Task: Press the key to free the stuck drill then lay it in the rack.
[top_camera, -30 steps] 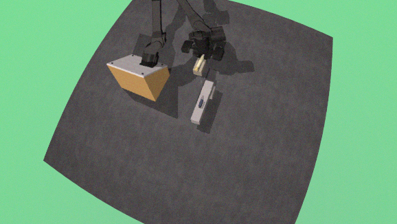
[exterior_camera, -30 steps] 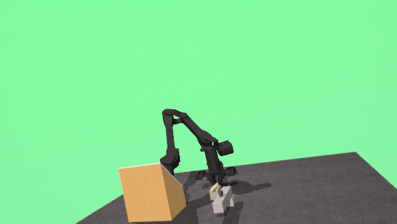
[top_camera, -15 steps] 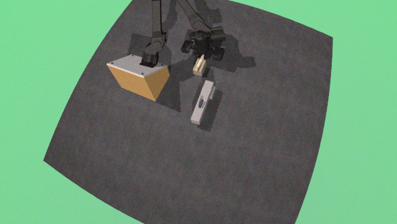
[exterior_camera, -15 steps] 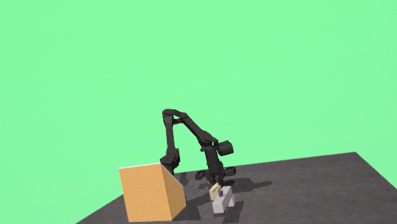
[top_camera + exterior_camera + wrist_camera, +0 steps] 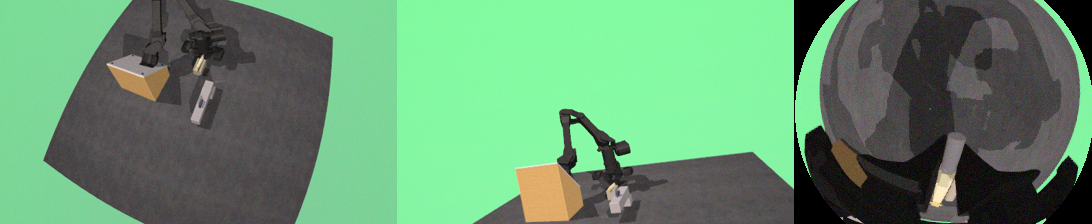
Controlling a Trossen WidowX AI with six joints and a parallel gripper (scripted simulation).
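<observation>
Now: gripper tip 4 cm to the left of the drill and 4 cm below it. Round my gripper tip: key 25 cm to the right, 7 cm ahead, 5 cm above; then grey housing block 22 cm to the right, 7 cm ahead, 4 cm above.
</observation>
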